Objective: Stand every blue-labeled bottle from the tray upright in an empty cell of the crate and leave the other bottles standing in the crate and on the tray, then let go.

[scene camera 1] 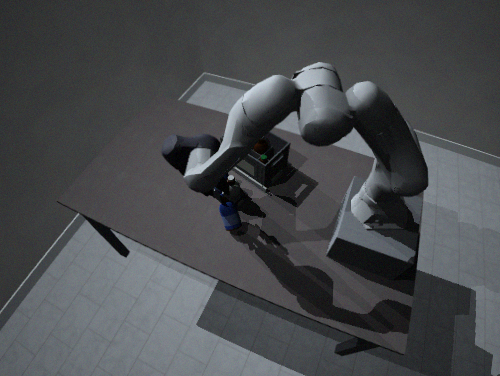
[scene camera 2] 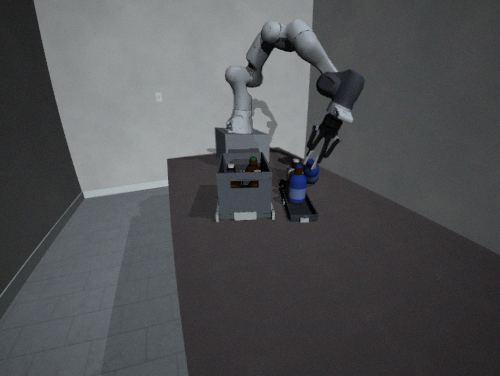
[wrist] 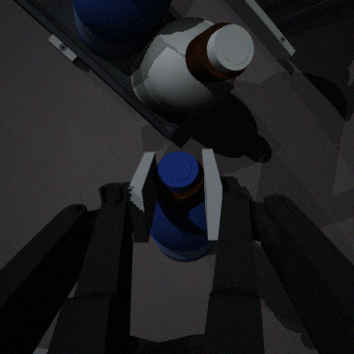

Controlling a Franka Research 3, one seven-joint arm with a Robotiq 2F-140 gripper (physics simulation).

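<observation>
My gripper [scene camera 1: 223,199] [scene camera 2: 312,162] [wrist: 179,169] is shut on the neck of a blue-labeled bottle [scene camera 1: 230,220] [scene camera 2: 312,175] [wrist: 182,247], low over the table beside the tray's end. Whether its base touches the table is unclear. Another blue-labeled bottle [scene camera 2: 297,187] [wrist: 117,25] stands upright on the tray [scene camera 2: 295,218] [wrist: 177,139]; the arm hides it in scene camera 1. A white bottle [scene camera 1: 231,178] [wrist: 170,75] stands on the tray near the held bottle. The grey crate [scene camera 1: 252,172] [scene camera 2: 245,201] holds a green-capped bottle [scene camera 1: 263,157] [scene camera 2: 253,160] and a white-capped bottle [scene camera 2: 231,166]; its cells are largely hidden.
The crate stands alongside the tray, with a narrow gap between them. The robot's grey pedestal [scene camera 1: 370,255] [scene camera 2: 242,142] stands at the base end of the table [scene camera 1: 150,200] [scene camera 2: 350,280]. The arm covers part of the crate and tray in scene camera 1.
</observation>
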